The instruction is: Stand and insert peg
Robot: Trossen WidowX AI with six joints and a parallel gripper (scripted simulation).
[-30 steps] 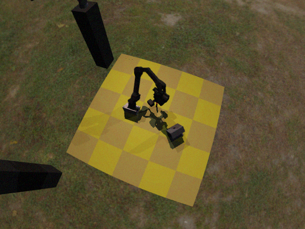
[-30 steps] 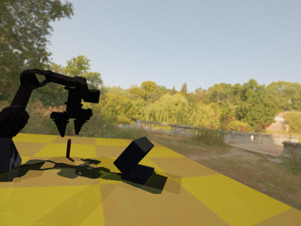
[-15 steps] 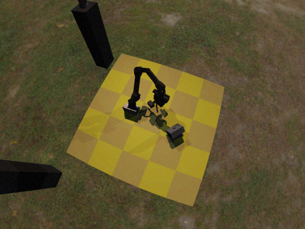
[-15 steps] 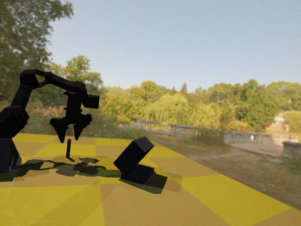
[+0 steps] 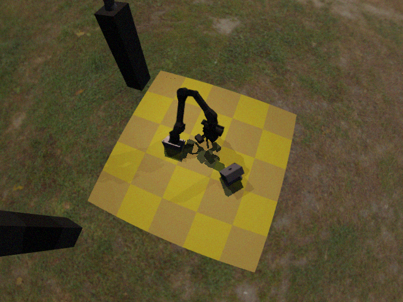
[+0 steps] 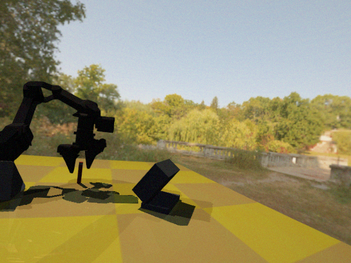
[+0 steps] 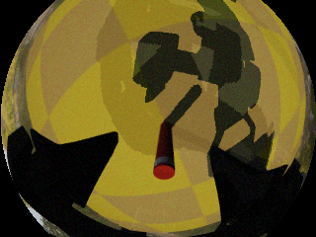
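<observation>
Now: the red peg 10 mm above my gripper tip. The rest, counted from my gripper tip: flat dark foot: 270 mm ahead, 200 mm to the right, 40 mm below; dark sloped panel: 250 mm ahead, 180 mm to the right, 30 mm above.
</observation>
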